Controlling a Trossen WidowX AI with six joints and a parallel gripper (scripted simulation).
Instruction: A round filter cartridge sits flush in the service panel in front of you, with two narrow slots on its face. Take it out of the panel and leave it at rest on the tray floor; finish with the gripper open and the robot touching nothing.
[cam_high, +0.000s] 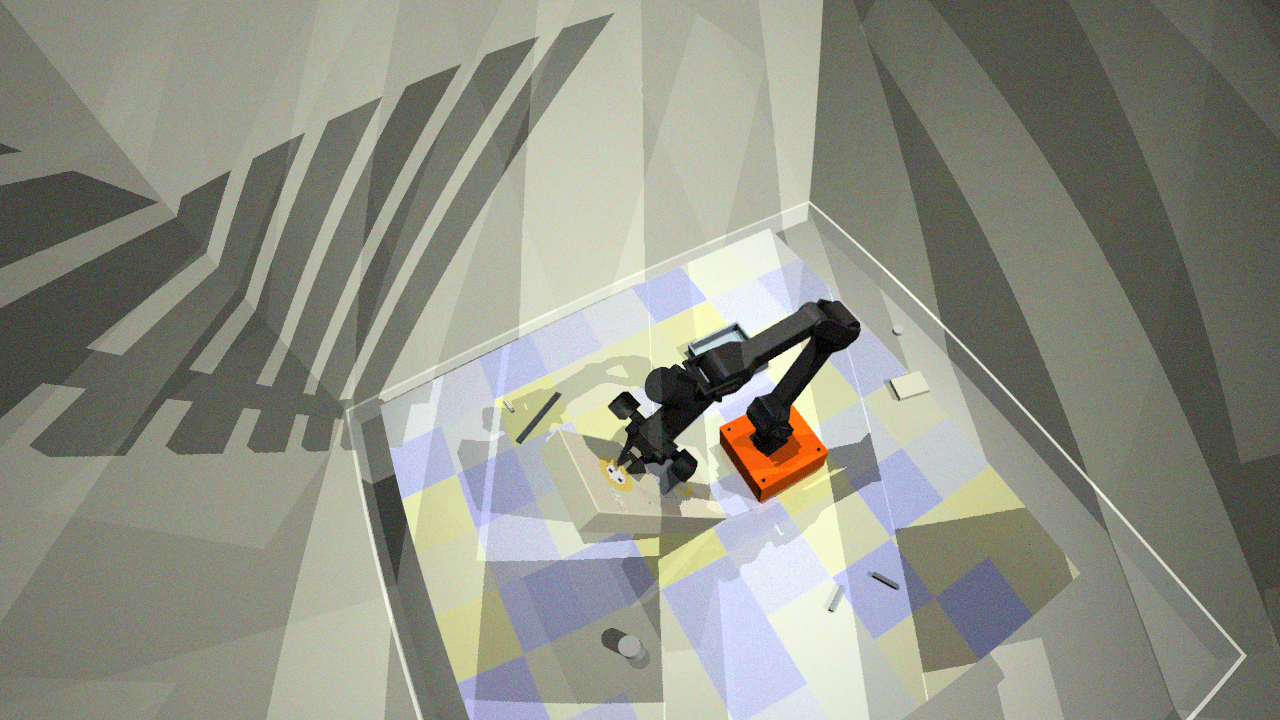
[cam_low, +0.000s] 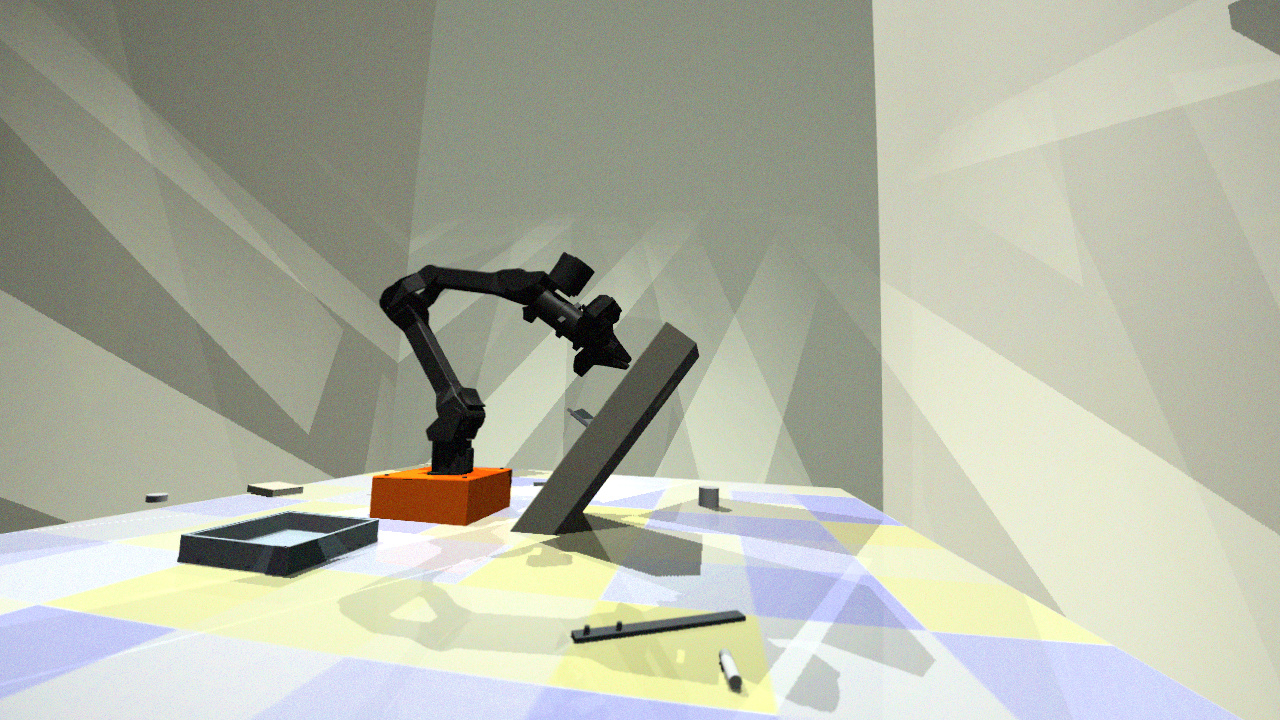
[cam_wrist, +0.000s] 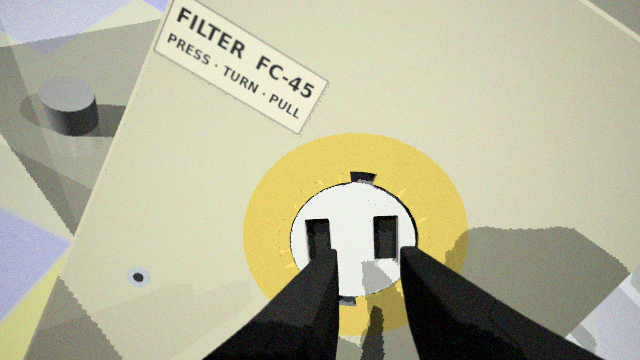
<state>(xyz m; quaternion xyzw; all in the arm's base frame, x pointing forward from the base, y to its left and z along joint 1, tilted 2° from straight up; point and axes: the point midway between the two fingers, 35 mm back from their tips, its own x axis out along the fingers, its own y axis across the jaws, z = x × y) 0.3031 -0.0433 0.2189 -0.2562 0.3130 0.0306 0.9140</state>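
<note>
My gripper tip is now 30 mm short of the round filter cartridge and 30 mm above it. Round my gripper tip: beige slab 730 mm behind, 280 mm below, 140 mm to the left; then service panel 100 mm below, 20 mm behind.
</note>
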